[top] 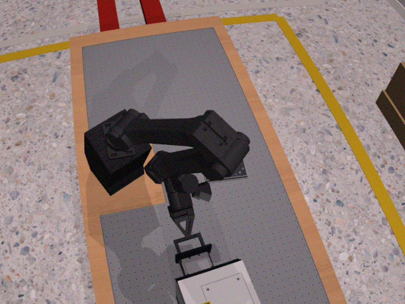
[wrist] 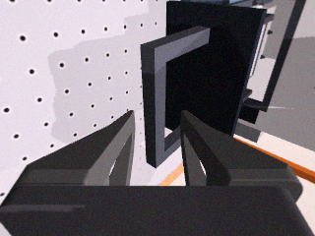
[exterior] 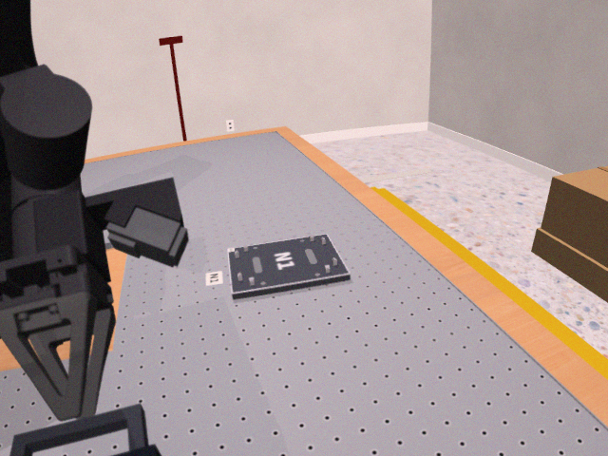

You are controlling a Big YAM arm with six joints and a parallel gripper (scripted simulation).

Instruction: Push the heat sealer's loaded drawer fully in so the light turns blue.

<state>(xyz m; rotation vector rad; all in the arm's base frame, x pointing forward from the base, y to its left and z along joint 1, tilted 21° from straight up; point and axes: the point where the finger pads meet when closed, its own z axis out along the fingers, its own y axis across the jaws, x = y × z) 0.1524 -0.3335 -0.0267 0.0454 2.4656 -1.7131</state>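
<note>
Now: hand 13 cm to the left of the black drawer and 2 cm above it.
</note>
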